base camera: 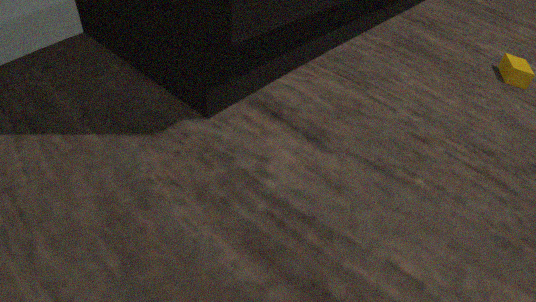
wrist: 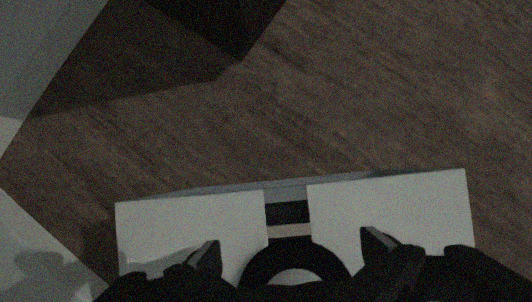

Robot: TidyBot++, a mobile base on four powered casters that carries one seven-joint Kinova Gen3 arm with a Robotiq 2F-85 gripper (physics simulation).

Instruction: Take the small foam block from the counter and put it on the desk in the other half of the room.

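Frame: origin at the arm's base, x back, y right, z up, level; millimetres.
Seen in the pictures: gripper, fingertip midpoint: [wrist: 290,249].
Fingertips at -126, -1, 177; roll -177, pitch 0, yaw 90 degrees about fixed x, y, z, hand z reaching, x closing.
Observation:
A point is followed by its place in that frame, as x, y, z.
A small yellow block [base camera: 517,71] @(-738, 623, -357) lies on the brown floor at the far right of the base camera view; I cannot tell whether it is the foam block. It does not show in the wrist view. The counter's dark cabinet [base camera: 150,45] @(-614, -206, -314) [wrist: 225,25] @(-520, -95, -205) stands at the top of both views; its top surface is out of sight. My gripper [wrist: 290,249] @(-126, -1, 177) is open and empty, with its fingers wide apart above the white parts of my own base [wrist: 200,215] @(-123, -121, -14). The desk does not show in either view.
A pale wall [wrist: 40,45] @(-623, -693, -307) is at the upper left of the wrist view, and a light strip at the wall's foot [base camera: 35,30] @(-765, -559, -348) shows beside the cabinet. A pale surface [wrist: 30,225] @(-76, -804, -368) with a shadow on it is at the lower left. Wood floor [base camera: 300,200] @(-359, 57, -396) stretches in front of the cabinet.

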